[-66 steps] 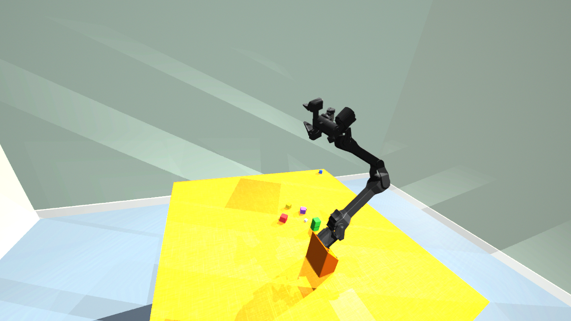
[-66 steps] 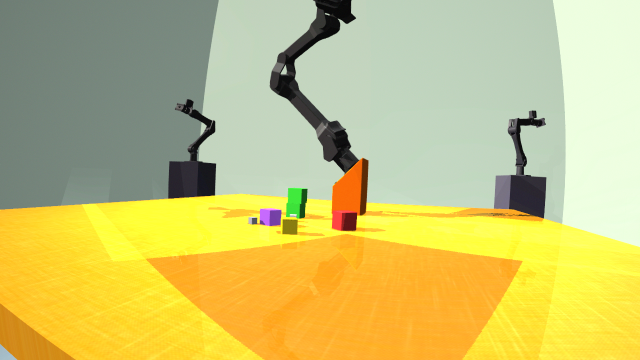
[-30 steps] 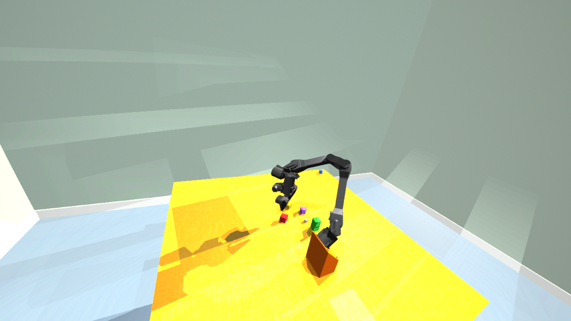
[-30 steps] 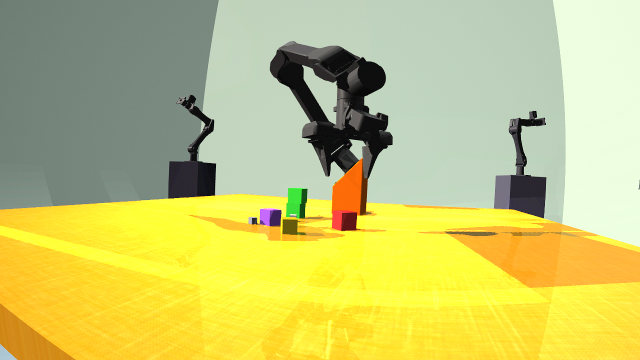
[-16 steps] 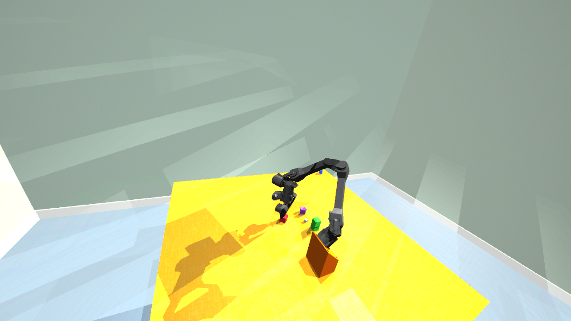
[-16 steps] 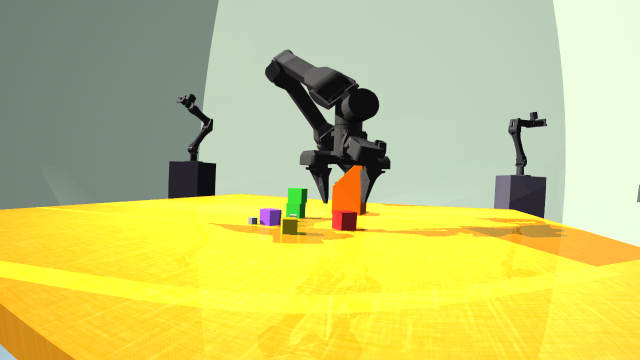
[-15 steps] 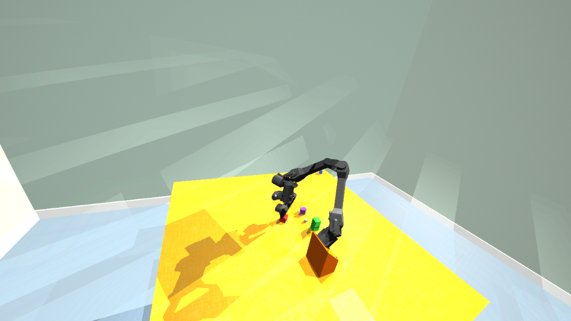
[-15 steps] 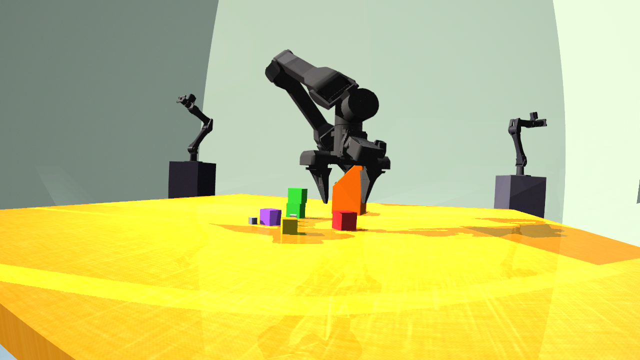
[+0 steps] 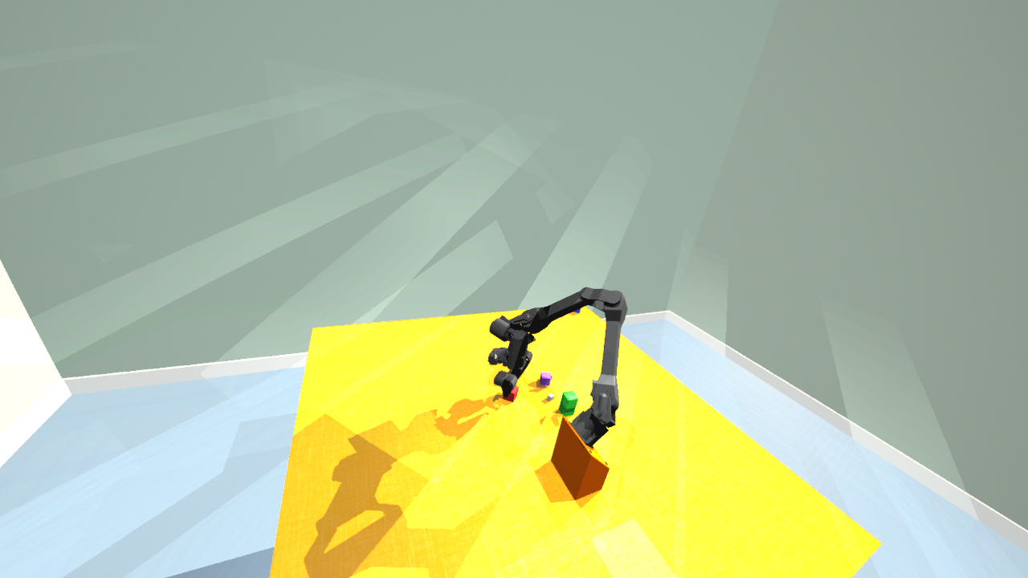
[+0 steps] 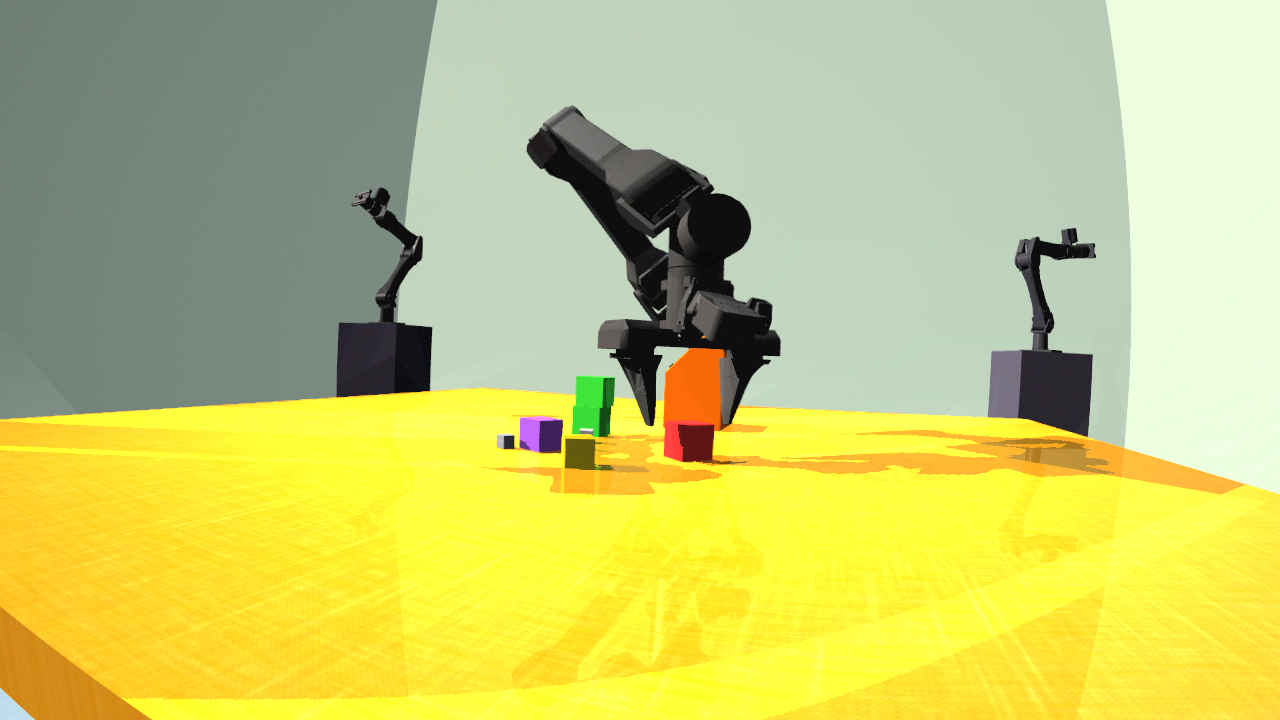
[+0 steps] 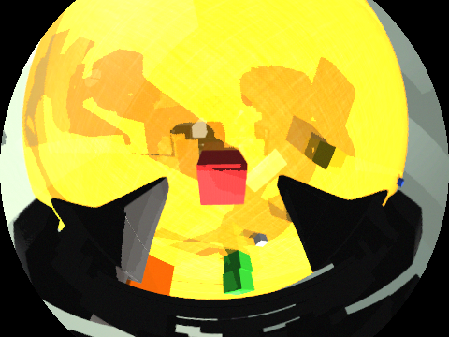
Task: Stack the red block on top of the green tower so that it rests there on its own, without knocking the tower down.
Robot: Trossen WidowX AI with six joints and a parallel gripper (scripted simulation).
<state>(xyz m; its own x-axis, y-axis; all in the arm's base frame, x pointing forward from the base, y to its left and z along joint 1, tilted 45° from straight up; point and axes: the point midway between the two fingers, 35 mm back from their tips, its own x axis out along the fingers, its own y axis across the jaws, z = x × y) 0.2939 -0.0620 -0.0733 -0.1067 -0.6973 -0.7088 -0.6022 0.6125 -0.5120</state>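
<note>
My gripper tip is now 2 cm above the red block. Also, from my gripper tip: tiny pale cube (12 cm to the right, 6 cm behind, 3 cm below); then purple cube (15 cm to the right, 2 cm below, 1 cm ahead).
</note>
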